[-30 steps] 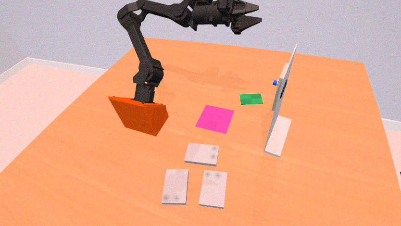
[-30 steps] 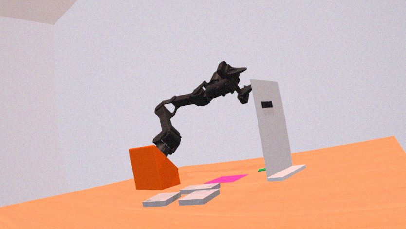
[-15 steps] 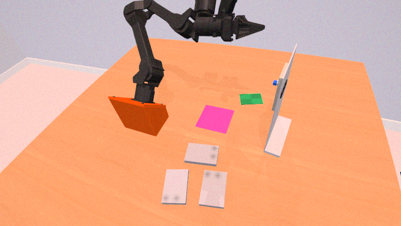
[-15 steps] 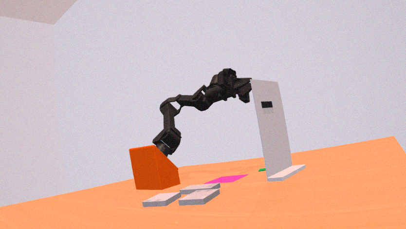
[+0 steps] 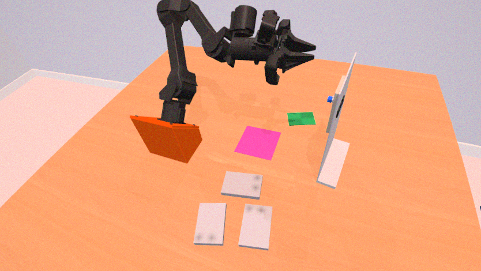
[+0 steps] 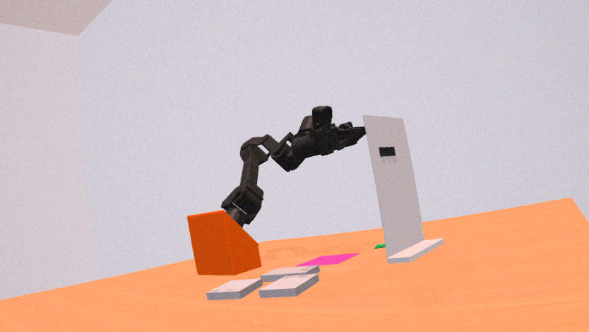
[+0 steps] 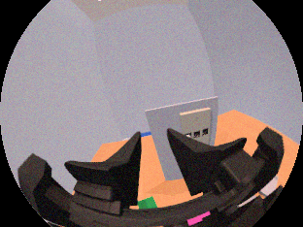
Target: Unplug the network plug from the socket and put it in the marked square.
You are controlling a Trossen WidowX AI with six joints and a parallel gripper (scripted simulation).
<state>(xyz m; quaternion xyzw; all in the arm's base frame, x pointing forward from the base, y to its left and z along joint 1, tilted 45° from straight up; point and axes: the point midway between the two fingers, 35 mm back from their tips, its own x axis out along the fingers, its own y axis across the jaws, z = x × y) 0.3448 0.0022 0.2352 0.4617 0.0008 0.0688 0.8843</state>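
My gripper tip is 7 cm short of the network plug, 6 cm to the left of it and 7 cm above it. From my gripper tip the other things lie so: magenta square 13 cm behind, 7 cm to the right, 30 cm below; then upright white panel 9 cm ahead, 8 cm to the right, 16 cm below.
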